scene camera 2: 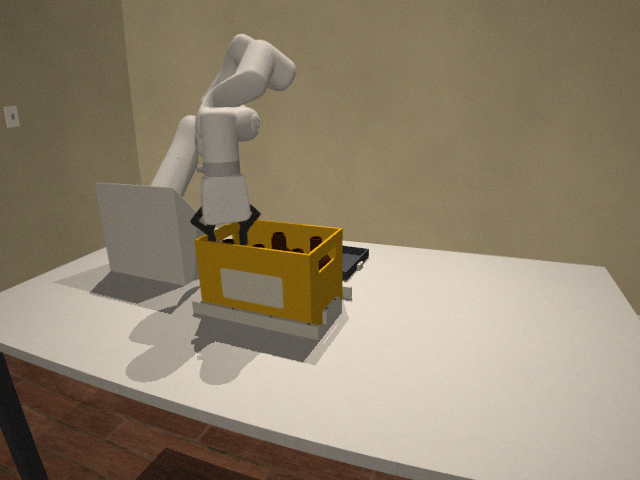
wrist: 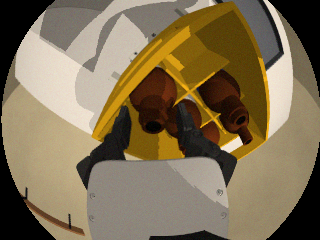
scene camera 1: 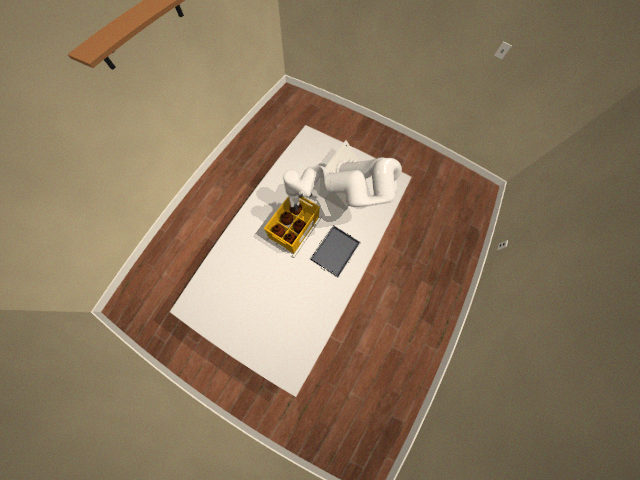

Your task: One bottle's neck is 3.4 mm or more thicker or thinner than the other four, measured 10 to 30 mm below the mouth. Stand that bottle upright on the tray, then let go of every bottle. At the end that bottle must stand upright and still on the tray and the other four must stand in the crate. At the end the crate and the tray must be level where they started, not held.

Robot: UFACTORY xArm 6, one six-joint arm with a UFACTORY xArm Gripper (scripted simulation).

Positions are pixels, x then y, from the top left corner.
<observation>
yellow crate: scene camera 2; wrist; scene camera 1 309, 214
same spot on yellow crate: (wrist: 227, 42) = (scene camera 2: 257, 239)
</observation>
